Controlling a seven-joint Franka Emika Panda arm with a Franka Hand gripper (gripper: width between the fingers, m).
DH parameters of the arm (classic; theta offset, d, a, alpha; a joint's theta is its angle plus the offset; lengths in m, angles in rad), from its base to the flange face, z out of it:
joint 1: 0 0.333 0 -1.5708
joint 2: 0 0 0 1.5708
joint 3: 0 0.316 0.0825 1.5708
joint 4: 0 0 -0.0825 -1.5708
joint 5: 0 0.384 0 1.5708
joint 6: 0 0 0.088 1.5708
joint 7: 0 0.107 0 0
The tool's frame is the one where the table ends.
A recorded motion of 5 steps. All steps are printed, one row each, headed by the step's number.
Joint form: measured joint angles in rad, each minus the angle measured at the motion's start. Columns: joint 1, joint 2, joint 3, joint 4, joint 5, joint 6, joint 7.
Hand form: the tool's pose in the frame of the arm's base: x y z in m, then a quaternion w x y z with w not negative. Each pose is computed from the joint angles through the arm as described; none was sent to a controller.
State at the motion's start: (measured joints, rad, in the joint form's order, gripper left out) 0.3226 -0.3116 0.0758 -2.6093 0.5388 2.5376 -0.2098
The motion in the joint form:
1: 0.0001 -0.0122 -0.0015 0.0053 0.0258 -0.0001 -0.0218
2: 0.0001 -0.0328 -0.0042 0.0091 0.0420 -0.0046 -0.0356
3: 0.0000 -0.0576 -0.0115 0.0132 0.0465 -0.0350 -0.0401
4: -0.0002 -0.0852 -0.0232 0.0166 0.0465 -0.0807 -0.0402
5: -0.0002 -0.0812 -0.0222 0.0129 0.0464 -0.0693 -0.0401
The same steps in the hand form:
1: 0.4027 0.1617 0.3886 0.18453 -0.97167 -0.09766 -0.11073
2: 0.4025 0.1607 0.3988 0.19228 -0.96880 -0.09913 -0.12093
3: 0.4003 0.1589 0.4085 0.19960 -0.96711 -0.10153 -0.12065
4: 0.3967 0.1559 0.4176 0.20755 -0.96603 -0.10346 -0.11403
5: 0.3971 0.1555 0.4152 0.20570 -0.96637 -0.10199 -0.11583

